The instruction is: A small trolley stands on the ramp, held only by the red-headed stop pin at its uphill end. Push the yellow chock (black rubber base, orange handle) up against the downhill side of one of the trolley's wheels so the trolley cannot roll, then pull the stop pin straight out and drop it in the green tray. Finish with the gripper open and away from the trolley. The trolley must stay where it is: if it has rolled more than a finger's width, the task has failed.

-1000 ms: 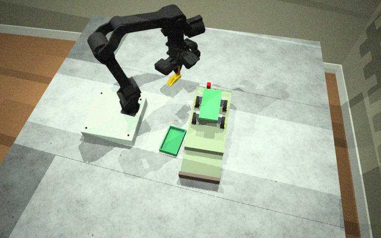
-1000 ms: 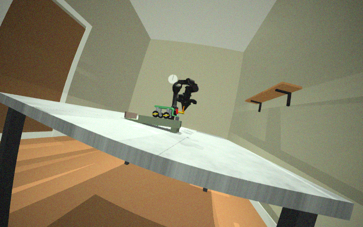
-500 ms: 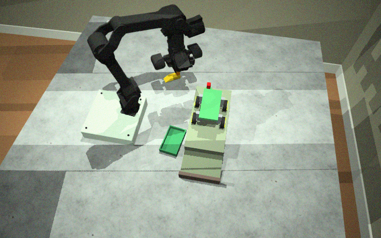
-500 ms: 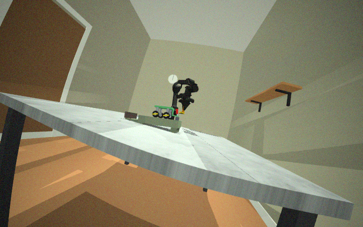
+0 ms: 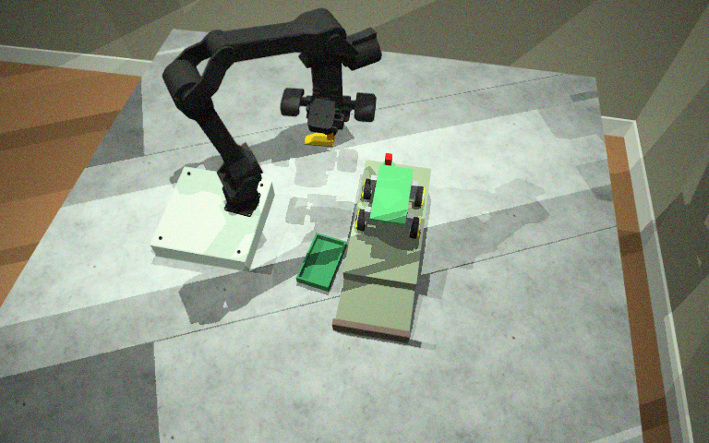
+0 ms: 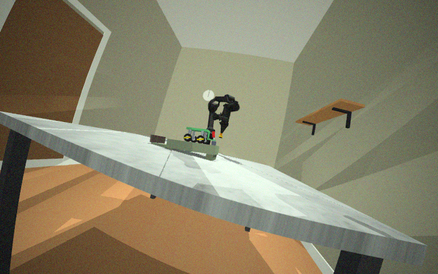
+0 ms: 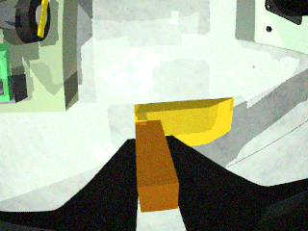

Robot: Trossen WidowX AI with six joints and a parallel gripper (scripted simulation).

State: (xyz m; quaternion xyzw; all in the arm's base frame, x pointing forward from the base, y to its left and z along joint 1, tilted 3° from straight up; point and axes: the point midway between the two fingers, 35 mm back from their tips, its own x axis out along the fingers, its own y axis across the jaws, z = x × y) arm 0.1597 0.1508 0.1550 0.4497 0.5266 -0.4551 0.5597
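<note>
Right now the stop pin is 13 cm ahead of my gripper tip, 1 cm to the right of it and 5 cm below it. Round my gripper tip: brown stop block 19 cm ahead, 35 cm to the right, 14 cm below; trolley 16 cm ahead, 10 cm to the right, 7 cm below; yellow chock 2 cm behind, 1 cm below.
</note>
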